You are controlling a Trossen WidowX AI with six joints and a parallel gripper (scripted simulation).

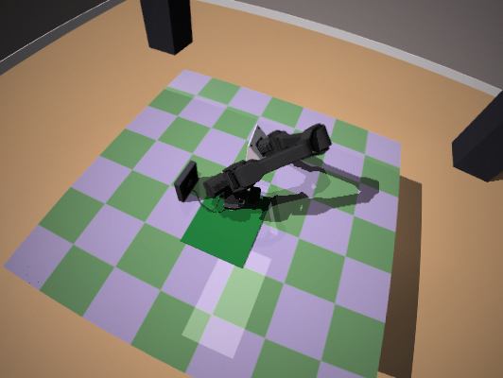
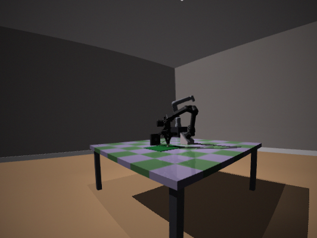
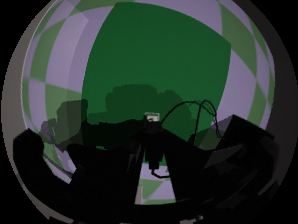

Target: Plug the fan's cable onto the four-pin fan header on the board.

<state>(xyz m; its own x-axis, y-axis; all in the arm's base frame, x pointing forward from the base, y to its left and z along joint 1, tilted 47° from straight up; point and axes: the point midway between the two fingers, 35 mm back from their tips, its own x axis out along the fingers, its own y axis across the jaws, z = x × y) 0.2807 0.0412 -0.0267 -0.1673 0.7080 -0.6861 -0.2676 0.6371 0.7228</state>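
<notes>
Right now the green board is 5 cm ahead of my gripper tip, 1 cm to the left of it and 5 cm below it. Round my gripper tip: black plug (1 cm behind, 1 cm above); then black fan (1 cm ahead, 19 cm to the right, 2 cm above).
</notes>
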